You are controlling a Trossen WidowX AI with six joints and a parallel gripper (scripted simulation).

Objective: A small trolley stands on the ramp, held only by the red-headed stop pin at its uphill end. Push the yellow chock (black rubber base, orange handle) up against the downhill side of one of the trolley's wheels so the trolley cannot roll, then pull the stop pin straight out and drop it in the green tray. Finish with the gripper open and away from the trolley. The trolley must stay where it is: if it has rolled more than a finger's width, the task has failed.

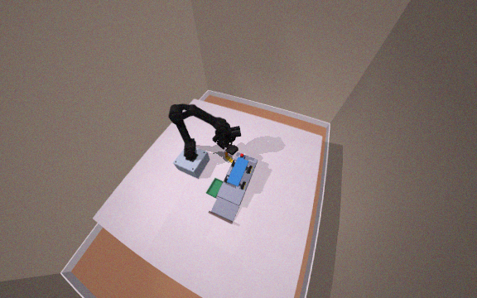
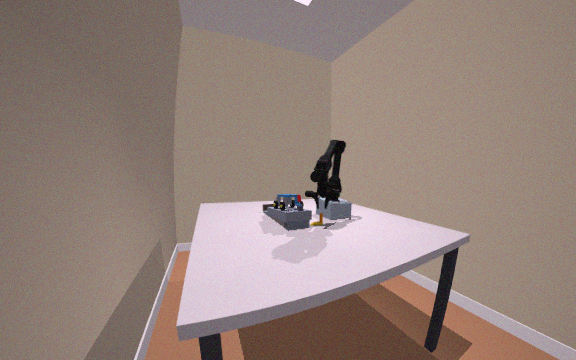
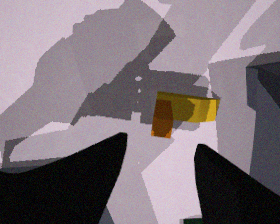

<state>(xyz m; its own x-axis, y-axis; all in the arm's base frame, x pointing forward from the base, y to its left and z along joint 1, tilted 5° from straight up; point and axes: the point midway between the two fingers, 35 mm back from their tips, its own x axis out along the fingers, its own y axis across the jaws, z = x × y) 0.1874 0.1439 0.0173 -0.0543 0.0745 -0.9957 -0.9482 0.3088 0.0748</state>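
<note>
Now: the yellow chock 2 cm ahead of my gripper tip, 1 cm to the right of it and 7 cm below it. Round my gripper tip: green tray 3 cm ahead, 25 cm to the right, 10 cm below; then red-headed stop pin 13 cm ahead, 2 cm to the right, 4 cm above; then blue trolley 15 cm ahead, 13 cm to the right, 2 cm above.
</note>
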